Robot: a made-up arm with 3 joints. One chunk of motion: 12 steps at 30 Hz.
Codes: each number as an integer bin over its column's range. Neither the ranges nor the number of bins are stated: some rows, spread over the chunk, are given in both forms.
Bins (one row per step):
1: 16 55 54
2: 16 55 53
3: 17 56 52
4: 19 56 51
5: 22 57 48
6: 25 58 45
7: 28 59 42
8: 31 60 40
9: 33 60 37
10: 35 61 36
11: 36 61 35
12: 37 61 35
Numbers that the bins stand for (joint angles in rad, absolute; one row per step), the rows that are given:
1: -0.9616 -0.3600 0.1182
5: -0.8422 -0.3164 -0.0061
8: -0.6631 -0.2509 -0.1717
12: -0.5437 -0.2291 -0.2753
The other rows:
2: -0.9616 -0.3600 0.0975
3: -0.9417 -0.3382 0.0768
4: -0.9019 -0.3382 0.0561
6: -0.7825 -0.2945 -0.0682
7: -0.7228 -0.2727 -0.1303
9: -0.6233 -0.2509 -0.2338
10: -0.5835 -0.2291 -0.2545
11: -0.5636 -0.2291 -0.2753

